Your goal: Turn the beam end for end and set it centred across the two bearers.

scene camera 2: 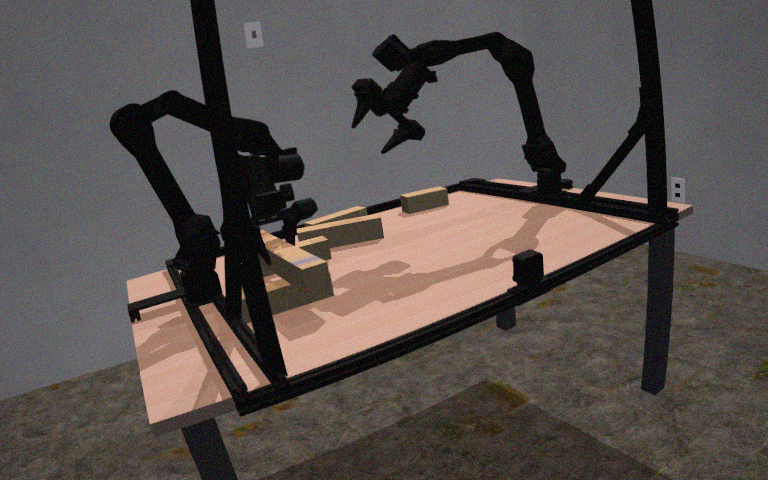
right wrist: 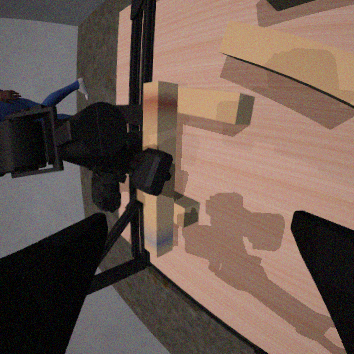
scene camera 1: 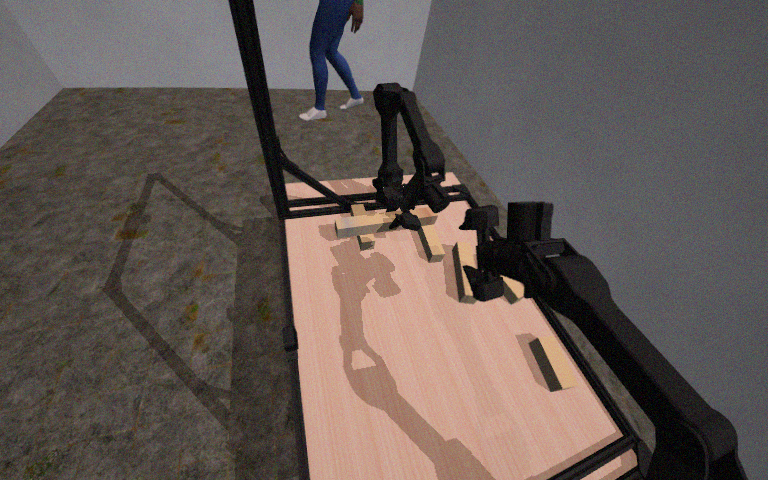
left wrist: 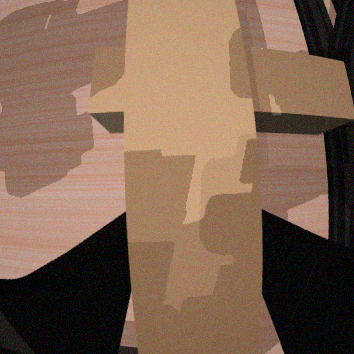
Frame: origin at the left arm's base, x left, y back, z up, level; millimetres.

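Seen in the pictures: left gripper, fingertip midpoint: (scene camera 1: 387, 223) (left wrist: 188, 214); right gripper, fingertip midpoint: (scene camera 2: 367, 140) (right wrist: 201, 222) (scene camera 1: 462, 247); left arm's base, origin of the base link: (scene camera 2: 204, 299) (right wrist: 135, 142); right arm's base, origin of the base link: (scene camera 2: 550, 193).
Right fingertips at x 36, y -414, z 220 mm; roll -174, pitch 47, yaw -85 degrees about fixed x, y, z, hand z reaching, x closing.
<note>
Pixels of each thing's top centre, then the offset from my right fingertips to it. "pt": a spot on its surface instead.
- long pale wood beam, middle of its top: (left wrist: 195, 223) (scene camera 2: 278, 246) (right wrist: 148, 177) (scene camera 1: 388, 216) dx -74, dy +255, dz -151 mm
- long loose block, middle of its top: (right wrist: 285, 53) (scene camera 2: 338, 223) (scene camera 1: 468, 266) dx +127, dy +45, dz -189 mm
- second block, middle of its top: (scene camera 2: 335, 214) (scene camera 1: 505, 273) dx +243, dy +0, dz -195 mm
- shorter block, middle of its top: (scene camera 2: 423, 191) (scene camera 1: 557, 360) dx +232, dy -267, dz -192 mm
- black upright post, surface spot: (scene camera 2: 218, 113) pt dx -416, dy +391, dz +104 mm
The long pale wood beam (scene camera 1: 362, 225) (scene camera 2: 308, 270) (left wrist: 185, 100) (right wrist: 158, 130) lies crosswise over one bearer (scene camera 1: 367, 243) (scene camera 2: 269, 298) (left wrist: 295, 85) (right wrist: 190, 214). The other bearer (scene camera 1: 431, 246) (scene camera 2: 317, 246) (right wrist: 210, 105) runs out from beside or beneath the beam's other end; the contact is hidden. In the right wrist view the beam's red mark is at its upper end, the blue mark at its lower end. My left gripper (scene camera 1: 403, 219) (scene camera 2: 279, 251) (left wrist: 188, 214) is shut on the beam near its middle. My right gripper (scene camera 1: 464, 249) (scene camera 2: 368, 139) (right wrist: 201, 222) is open, empty and high above the table.
A long loose block (scene camera 1: 464, 254) (scene camera 2: 348, 229) (right wrist: 285, 57), a second block (scene camera 1: 513, 289) (scene camera 2: 335, 215) and a shorter block (scene camera 1: 557, 362) (scene camera 2: 424, 199) lie toward the table's far side in scene camera 2. A black upright post (scene camera 1: 254, 84) (scene camera 2: 218, 113) stands near the left arm.
</note>
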